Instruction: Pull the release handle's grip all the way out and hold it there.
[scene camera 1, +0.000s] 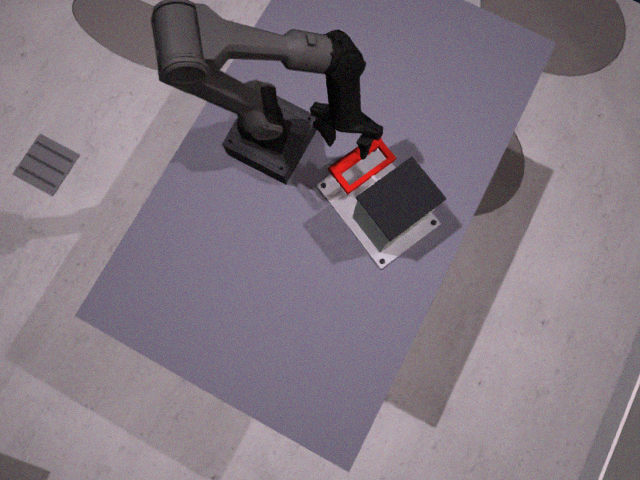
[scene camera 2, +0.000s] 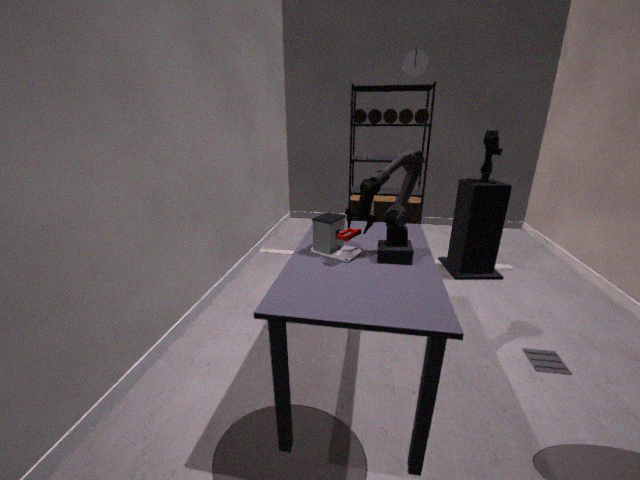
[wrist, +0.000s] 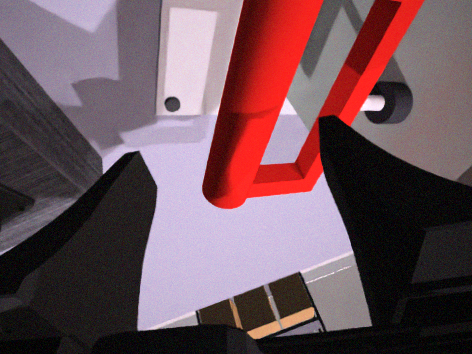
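The red release handle (scene camera 1: 372, 174) (scene camera 2: 343, 238) is a rectangular loop, and its thick round grip bar (wrist: 260, 75) faces the arm's base. A short white rod (wrist: 372, 103) with a dark collar joins it to the grey-green housing with a dark top (scene camera 1: 400, 198) (scene camera 2: 326, 237) (wrist: 435, 55). My gripper (scene camera 1: 347, 149) (scene camera 2: 357, 229) (wrist: 231, 154) is open at the handle's far end. In the wrist view the grip bar's end shows between the fingers, and the right fingertip overlaps the loop's inner bar. No grasp shows, and whether a finger touches the handle is unclear.
The housing stands on a white base plate (scene camera 1: 336, 196) (scene camera 2: 351, 254) (wrist: 190, 50) with dark bolts. The arm's base (scene camera 1: 268, 149) (scene camera 2: 394, 253) stands close beside it on the purple table (scene camera 1: 232, 310) (scene camera 2: 356, 299). A shelf rack (scene camera 2: 392, 87) and a black pedestal (scene camera 2: 475, 232) stand beyond the table.
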